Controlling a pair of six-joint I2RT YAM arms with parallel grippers.
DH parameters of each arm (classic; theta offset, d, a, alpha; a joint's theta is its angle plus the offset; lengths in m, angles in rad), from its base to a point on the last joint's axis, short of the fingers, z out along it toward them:
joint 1: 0 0.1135 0.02 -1.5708
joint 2: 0 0 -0.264 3.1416
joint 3: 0.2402 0 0.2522 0
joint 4: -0.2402 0 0.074 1.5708
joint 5: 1.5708 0 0 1.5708
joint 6: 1.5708 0.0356 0 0
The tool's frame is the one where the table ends.
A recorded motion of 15 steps. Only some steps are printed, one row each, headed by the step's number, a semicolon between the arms.
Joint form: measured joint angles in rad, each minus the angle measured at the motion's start. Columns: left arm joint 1, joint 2, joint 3, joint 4, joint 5, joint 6; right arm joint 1, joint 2, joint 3, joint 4, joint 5, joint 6.
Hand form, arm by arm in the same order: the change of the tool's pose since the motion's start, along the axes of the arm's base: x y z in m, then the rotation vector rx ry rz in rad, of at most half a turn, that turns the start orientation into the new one. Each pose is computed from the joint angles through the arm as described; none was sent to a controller.
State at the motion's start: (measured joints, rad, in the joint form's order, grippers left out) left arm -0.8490 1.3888 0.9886 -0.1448 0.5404 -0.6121; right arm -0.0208 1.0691 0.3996 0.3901 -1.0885 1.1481
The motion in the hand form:
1: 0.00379 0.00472 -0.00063 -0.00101 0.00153 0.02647; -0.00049 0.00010 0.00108 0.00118 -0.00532 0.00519
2: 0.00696 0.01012 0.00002 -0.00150 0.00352 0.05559; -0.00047 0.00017 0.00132 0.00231 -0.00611 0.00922
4: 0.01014 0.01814 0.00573 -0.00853 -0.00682 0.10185; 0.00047 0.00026 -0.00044 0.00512 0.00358 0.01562
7: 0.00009 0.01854 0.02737 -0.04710 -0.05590 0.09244; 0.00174 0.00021 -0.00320 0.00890 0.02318 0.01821
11: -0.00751 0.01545 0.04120 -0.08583 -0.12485 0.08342; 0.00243 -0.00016 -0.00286 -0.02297 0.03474 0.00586
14: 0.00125 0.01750 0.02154 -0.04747 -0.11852 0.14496; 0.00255 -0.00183 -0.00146 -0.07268 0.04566 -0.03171
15: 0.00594 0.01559 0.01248 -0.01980 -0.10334 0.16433; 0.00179 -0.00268 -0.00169 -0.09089 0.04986 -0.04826
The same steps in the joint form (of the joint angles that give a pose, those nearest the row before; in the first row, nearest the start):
1: 0.0187 -0.0057 -0.0080 0.0053 -0.0057 -0.0065; 0.0000 -0.0042 0.0008 0.0000 -0.0053 -0.0004
2: 0.0374 -0.0156 -0.0141 0.0046 -0.0137 -0.0145; 0.0000 -0.0038 0.0015 0.0004 -0.0095 -0.0004
4: 0.0610 -0.0389 -0.0149 -0.0008 -0.0347 -0.0248; 0.0000 0.0069 0.0015 0.0027 -0.0164 0.0011
7: 0.0359 -0.0858 0.0149 -0.0175 -0.0542 -0.0217; -0.0004 0.0210 0.0015 0.0015 -0.0202 0.0061
11: 0.0065 -0.1099 0.0286 0.0099 -0.0851 -0.0027; -0.0004 0.0160 0.0252 -0.0900 0.0015 -0.0527
14: 0.0282 -0.0870 -0.0202 0.0508 -0.1293 -0.0057; -0.0042 0.0034 0.0534 -0.2010 0.0515 -0.1224
15: 0.0336 -0.0614 -0.0260 0.0527 -0.1450 -0.0084; -0.0065 -0.0034 0.0580 -0.2339 0.0721 -0.1434

